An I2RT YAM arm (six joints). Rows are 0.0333 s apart.
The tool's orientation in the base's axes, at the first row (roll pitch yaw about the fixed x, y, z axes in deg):
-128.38, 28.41, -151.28
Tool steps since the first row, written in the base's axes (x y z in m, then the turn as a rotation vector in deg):
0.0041, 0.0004, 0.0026, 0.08, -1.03, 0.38
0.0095, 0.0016, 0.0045, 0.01, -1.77, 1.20
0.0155, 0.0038, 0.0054, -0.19, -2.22, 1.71
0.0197, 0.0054, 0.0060, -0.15, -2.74, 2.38
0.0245, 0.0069, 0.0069, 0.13, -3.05, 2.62
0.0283, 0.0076, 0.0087, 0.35, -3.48, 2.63
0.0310, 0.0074, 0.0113, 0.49, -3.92, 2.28
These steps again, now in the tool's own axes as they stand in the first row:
-0.0046, -0.0014, 0.0010, 0.19, -1.01, 0.41
-0.0101, -0.0017, 0.0027, 0.17, -2.11, 0.32
-0.0161, -0.0005, 0.0048, 0.27, -2.79, 0.16
-0.0203, 0.0003, 0.0063, 0.14, -3.63, 0.10
-0.0251, 0.0009, 0.0080, -0.06, -4.01, 0.32
-0.0292, 0.0003, 0.0091, -0.05, -4.32, 0.68
-0.0324, -0.0015, 0.0095, 0.19, -4.39, 1.20

